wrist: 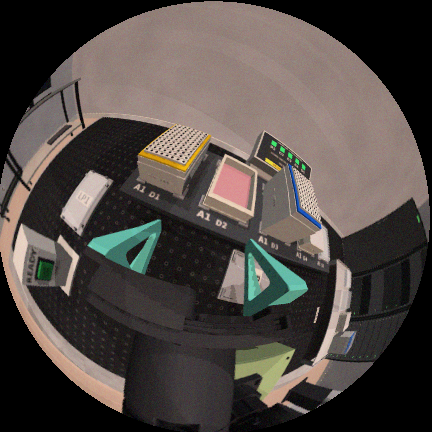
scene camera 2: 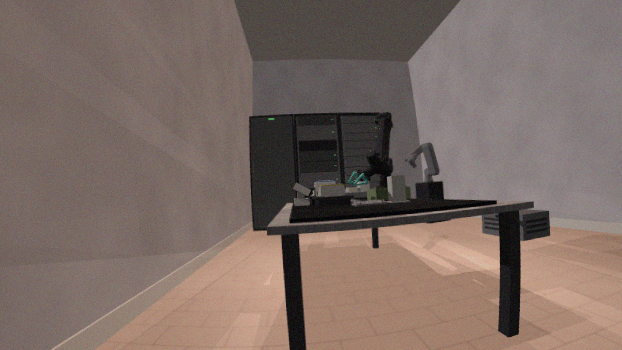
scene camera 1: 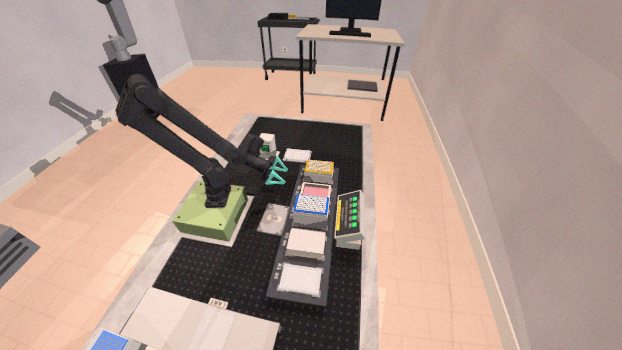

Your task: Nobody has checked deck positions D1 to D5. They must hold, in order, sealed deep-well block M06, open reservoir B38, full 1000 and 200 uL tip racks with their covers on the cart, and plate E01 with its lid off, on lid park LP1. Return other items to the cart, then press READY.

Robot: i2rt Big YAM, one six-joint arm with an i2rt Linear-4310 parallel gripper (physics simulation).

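Pixels of known places: gripper, fingertip midpoint: (wrist: 203, 234) (scene camera 2: 351, 183) (scene camera 1: 286, 176); arm's base, origin of the base link: (scene camera 2: 386, 187) (scene camera 1: 218, 196).
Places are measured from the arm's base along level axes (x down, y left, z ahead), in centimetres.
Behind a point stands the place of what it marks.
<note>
My gripper (scene camera 1: 285, 176) @[x -3.6, y 7.9, z 28.7 cm] (wrist: 203, 234) @[x -3.6, y 7.9, z 28.7 cm] is open and empty above the black mat, on the arm's side of the deck row. A yellow-rimmed tip rack (scene camera 1: 319, 171) @[x -3.4, y 11.2, z 43.4 cm] (wrist: 172, 152) @[x -3.6, y 14.5, z 39.4 cm] stands at D1. An open reservoir with pink contents (scene camera 1: 316, 191) @[x 1.5, y 3.6, z 41.8 cm] (wrist: 232, 185) @[x 1.6, y 2.6, z 41.3 cm] is at D2. A blue-rimmed tip rack (scene camera 1: 311, 205) @[x -6.9, y -10.8, z 39.2 cm] (wrist: 307, 197) @[x -6.8, y -9.1, z 37.8 cm] is at D3. A pale block (scene camera 1: 306, 243) @[x -1.4, y -23.1, z 37.1 cm] is at D4 and a white plate (scene camera 1: 300, 280) @[x 1.5, y -34.9, z 35.0 cm] at D5. The pale lid park LP1 (scene camera 1: 297, 155) @[x 5.8, y 34.0, z 32.8 cm] (wrist: 84, 197) @[x 5.8, y 33.8, z 32.6 cm] lies beyond the row's D1 end. The green READY button (scene camera 1: 265, 148) @[x -0.8, y 32.1, z 16.4 cm] (wrist: 45, 270) faces the arm's side. Item codes are unreadable.
The cart (scene camera 1: 190, 320) @[x 1.6, y -47.0, z 2.5 cm] is near the bottom left in scene camera 1, with a blue-topped item (scene camera 1: 110, 341) @[x -7.8, y -54.8, z -12.6 cm] at its edge. A status panel (scene camera 1: 349, 215) @[x -4.1, y -13.6, z 53.2 cm] (wrist: 270, 150) @[x -3.7, y -5.8, z 53.5 cm] with several green lights stands behind the row. A pale square pad (scene camera 1: 273, 218) @[x 6.8, y -6.6, z 23.3 cm] (wrist: 230, 282) @[x 6.8, y -0.7, z 23.5 cm] lies between base and row.
</note>
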